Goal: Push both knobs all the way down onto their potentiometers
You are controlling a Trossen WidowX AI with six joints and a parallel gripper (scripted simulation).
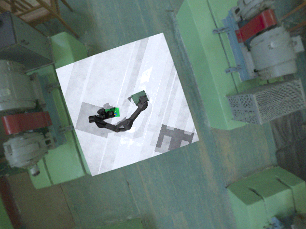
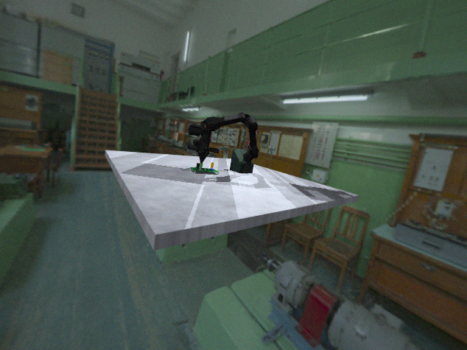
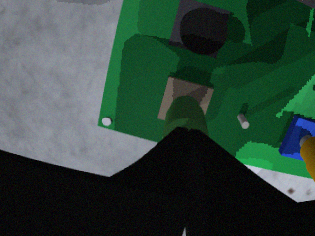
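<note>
Right now my gripper tip is 20 mm above the green knob.
</note>
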